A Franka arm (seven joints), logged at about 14 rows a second.
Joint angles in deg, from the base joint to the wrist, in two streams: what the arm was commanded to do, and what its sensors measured. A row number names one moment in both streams.
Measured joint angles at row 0: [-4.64, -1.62, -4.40, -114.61, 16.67, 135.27, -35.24]
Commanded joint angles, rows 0 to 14: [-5.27, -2.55, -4.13, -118.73, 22.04, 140.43, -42.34]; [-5.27, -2.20, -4.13, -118.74, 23.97, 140.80, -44.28]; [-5.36, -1.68, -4.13, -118.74, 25.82, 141.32, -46.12]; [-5.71, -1.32, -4.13, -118.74, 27.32, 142.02, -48.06]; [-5.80, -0.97, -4.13, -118.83, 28.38, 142.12, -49.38]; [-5.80, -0.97, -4.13, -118.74, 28.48, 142.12, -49.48]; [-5.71, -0.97, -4.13, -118.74, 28.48, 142.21, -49.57]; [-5.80, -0.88, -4.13, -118.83, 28.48, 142.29, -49.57]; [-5.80, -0.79, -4.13, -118.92, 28.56, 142.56, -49.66]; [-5.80, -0.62, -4.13, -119.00, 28.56, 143.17, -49.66]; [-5.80, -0.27, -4.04, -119.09, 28.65, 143.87, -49.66]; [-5.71, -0.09, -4.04, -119.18, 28.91, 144.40, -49.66]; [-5.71, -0.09, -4.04, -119.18, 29.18, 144.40, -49.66]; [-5.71, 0.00, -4.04, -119.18, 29.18, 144.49, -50.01]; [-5.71, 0.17, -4.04, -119.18, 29.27, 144.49, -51.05]
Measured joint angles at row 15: [-5.01, -0.04, -4.64, -118.60, 26.73, 143.16, -47.58]
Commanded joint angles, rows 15 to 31: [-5.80, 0.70, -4.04, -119.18, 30.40, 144.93, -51.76]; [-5.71, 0.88, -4.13, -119.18, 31.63, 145.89, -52.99]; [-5.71, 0.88, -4.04, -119.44, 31.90, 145.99, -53.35]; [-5.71, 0.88, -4.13, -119.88, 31.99, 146.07, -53.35]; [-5.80, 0.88, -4.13, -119.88, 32.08, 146.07, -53.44]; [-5.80, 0.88, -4.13, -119.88, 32.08, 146.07, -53.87]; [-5.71, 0.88, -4.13, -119.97, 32.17, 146.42, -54.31]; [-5.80, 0.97, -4.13, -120.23, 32.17, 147.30, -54.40]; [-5.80, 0.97, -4.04, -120.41, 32.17, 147.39, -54.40]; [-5.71, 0.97, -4.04, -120.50, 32.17, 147.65, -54.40]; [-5.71, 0.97, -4.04, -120.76, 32.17, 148.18, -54.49]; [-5.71, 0.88, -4.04, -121.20, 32.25, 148.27, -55.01]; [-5.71, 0.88, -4.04, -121.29, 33.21, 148.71, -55.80]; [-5.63, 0.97, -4.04, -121.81, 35.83, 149.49, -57.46]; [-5.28, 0.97, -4.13, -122.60, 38.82, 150.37, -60.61]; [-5.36, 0.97, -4.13, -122.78, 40.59, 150.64, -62.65]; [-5.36, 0.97, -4.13, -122.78, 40.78, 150.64, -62.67]
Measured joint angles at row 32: [-4.96, 1.27, -4.59, -121.70, 38.19, 149.27, -59.93]
